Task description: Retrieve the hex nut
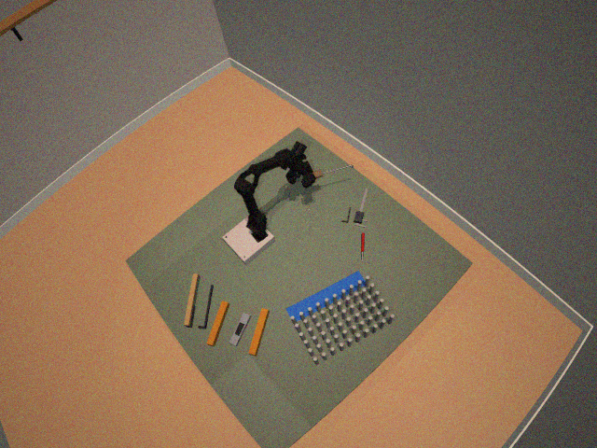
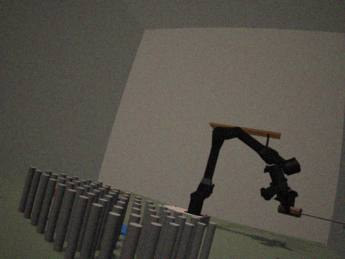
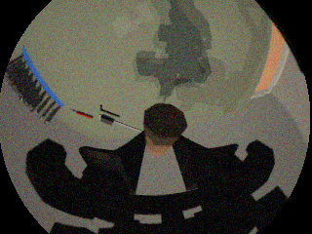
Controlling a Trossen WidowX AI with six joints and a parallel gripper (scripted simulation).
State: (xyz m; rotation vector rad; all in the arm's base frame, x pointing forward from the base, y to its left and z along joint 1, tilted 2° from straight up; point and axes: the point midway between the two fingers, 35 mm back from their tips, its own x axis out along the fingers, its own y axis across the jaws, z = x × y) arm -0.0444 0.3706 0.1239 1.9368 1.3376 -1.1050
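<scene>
The blue taped strip is 490 mm ahead of my gripper tip, 320 mm to the right of it and 140 mm below it. Round my gripper tip: red-handled screwdriver: 420 mm ahead, 130 mm below, 40 mm to the right; then grey block: 730 mm to the right, 370 mm ahead, 130 mm below; then hook tool: 90 mm to the left, 40 mm ahead.
</scene>
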